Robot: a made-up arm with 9 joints.
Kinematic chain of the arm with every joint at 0, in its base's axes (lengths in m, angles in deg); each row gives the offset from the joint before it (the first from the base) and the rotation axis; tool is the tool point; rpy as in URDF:
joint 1: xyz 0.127 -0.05 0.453 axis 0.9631 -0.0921 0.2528
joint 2: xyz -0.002 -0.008 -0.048 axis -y
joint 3: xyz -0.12 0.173 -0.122 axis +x
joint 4: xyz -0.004 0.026 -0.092 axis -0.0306 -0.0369 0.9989
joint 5: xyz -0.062 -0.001 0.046 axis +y
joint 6: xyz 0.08 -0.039 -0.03 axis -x
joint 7: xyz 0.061 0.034 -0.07 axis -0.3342 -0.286 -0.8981
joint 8: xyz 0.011 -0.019 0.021 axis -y
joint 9: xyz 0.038 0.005 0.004 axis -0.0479 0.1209 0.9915
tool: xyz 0.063 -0.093 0.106 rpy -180 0 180
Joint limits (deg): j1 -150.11..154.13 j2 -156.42..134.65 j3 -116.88..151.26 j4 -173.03..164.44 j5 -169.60..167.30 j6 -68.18..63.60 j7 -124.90..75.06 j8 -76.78..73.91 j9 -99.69..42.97
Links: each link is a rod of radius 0.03 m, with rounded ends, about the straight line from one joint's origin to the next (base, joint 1, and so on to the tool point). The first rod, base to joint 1, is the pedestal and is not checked.
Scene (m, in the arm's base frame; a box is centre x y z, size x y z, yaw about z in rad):
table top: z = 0
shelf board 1: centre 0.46 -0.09 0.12 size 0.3 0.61 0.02 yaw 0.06
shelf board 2: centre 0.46 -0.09 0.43 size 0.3 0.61 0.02 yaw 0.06
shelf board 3: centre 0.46 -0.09 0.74 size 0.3 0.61 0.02 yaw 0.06
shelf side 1: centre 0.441 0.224 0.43 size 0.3 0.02 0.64 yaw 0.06
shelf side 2: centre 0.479 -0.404 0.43 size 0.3 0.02 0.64 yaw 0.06
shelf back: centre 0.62 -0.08 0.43 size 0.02 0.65 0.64 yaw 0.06
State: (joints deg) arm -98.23 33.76 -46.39 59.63 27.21 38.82 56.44 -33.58 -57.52
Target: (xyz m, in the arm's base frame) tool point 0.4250 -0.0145 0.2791
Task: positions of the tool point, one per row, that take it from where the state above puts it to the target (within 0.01 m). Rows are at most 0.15 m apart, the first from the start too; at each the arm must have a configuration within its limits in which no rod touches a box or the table.
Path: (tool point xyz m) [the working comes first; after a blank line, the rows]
Joints at the target: -53.18 83.85 -35.83 71.18 28.06 33.24 19.52 -51.35 -28.71
Straight joint move there: clear.

1: 0.1681 -0.2720 0.2593
2: 0.2680 -0.2031 0.2320
3: 0.3559 -0.1125 0.2371
4: 0.4250 -0.0145 0.2791

